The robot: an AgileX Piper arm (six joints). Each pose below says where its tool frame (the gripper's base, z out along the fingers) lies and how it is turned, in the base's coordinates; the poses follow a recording.
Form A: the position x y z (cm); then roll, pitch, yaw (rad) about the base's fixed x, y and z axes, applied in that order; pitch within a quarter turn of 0, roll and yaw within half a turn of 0.
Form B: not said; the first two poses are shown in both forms.
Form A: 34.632 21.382 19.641 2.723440 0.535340 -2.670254
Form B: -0.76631 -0.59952 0.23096 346.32; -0.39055 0.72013 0.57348 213.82; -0.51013 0.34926 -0.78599 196.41; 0 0 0 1
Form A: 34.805 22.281 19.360 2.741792 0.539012 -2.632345
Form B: -0.74932 -0.62351 0.22306 348.05; -0.41840 0.70686 0.57035 222.81; -0.51329 0.33405 -0.79054 193.60; 0 0 0 1
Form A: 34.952 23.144 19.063 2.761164 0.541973 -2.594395
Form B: -0.73160 -0.64667 0.21582 349.52; -0.44573 0.69328 0.56630 231.44; -0.51583 0.31811 -0.79544 190.63; 0 0 0 1
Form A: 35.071 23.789 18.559 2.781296 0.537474 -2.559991
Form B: -0.71777 -0.66491 0.20665 350.71; -0.47191 0.68278 0.55778 237.89; -0.51197 0.30284 -0.80385 185.59; 0 0 0 1
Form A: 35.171 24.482 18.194 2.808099 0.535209 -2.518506
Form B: -0.69852 -0.68697 0.20034 351.71; -0.50194 0.66991 0.54705 244.82; -0.51002 0.28157 -0.81277 181.94; 0 0 0 1
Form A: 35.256 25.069 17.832 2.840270 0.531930 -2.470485
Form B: -0.67493 -0.71172 0.19475 352.56; -0.53593 0.65424 0.53361 250.69; -0.50720 0.25578 -0.82300 178.32; 0 0 0 1
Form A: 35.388 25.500 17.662 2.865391 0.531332 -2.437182
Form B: -0.65694 -0.72833 0.19486 353.88; -0.55830 0.64363 0.52348 255.00; -0.50668 0.23511 -0.82946 176.62; 0 0 0 1
